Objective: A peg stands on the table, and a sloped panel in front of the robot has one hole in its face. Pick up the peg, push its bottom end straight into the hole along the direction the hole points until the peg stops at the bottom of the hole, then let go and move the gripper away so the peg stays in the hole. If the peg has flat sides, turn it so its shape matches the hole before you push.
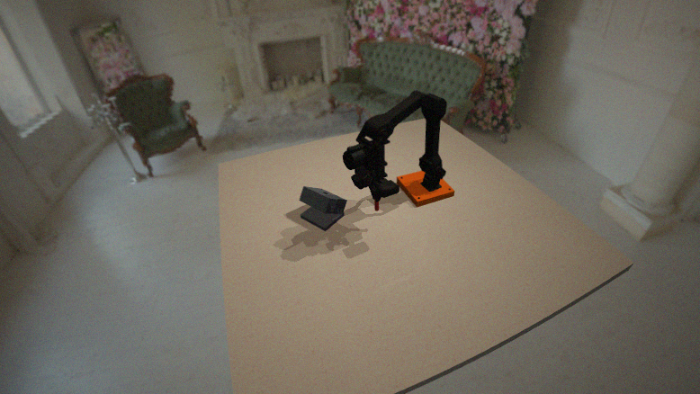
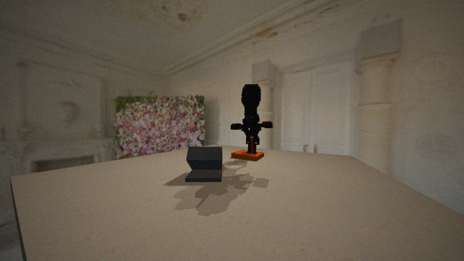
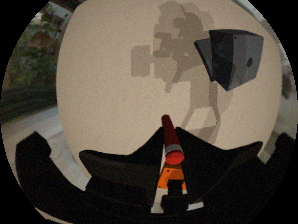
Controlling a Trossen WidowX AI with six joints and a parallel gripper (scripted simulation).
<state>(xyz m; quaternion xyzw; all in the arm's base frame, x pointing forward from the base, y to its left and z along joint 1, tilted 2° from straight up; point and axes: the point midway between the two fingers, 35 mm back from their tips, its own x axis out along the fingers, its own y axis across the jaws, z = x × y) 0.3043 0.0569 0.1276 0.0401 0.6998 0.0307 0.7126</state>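
The dark grey sloped panel is 16 cm to the right of my gripper tip, 13 cm ahead of it and 5 cm below it. Also, from my gripper tip: flat panel foot (16 cm to the right, 14 cm ahead, 12 cm below); thin red peg (2 cm above).
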